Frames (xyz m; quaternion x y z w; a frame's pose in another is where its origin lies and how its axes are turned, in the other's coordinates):
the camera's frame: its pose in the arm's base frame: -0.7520 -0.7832 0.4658 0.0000 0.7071 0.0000 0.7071
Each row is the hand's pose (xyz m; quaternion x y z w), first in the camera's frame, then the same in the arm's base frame.
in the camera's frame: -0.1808 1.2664 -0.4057 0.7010 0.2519 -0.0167 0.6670
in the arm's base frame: -1.1577 0.4832 0.6466 0.4839 0.6498 -0.5075 0.2935
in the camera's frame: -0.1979 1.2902 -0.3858 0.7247 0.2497 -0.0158 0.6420
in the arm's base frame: -1.1378 0.5070 0.6637 0.5013 0.6305 -0.5236 0.2774
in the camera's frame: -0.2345 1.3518 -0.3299 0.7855 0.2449 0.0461 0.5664
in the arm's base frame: -1.0819 0.5686 0.7003 0.5881 0.5737 -0.5229 0.2273
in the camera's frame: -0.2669 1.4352 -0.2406 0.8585 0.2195 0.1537 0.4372
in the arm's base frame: -0.9926 0.6520 0.7327 0.7157 0.4644 -0.4984 0.1539
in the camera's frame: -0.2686 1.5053 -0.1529 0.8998 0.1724 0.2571 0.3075
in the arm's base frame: -0.9049 0.7221 0.7344 0.8180 0.3393 -0.4545 0.0955
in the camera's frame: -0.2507 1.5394 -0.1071 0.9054 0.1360 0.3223 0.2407
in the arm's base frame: -0.8591 0.7562 0.7165 0.8681 0.2664 -0.4123 0.0740
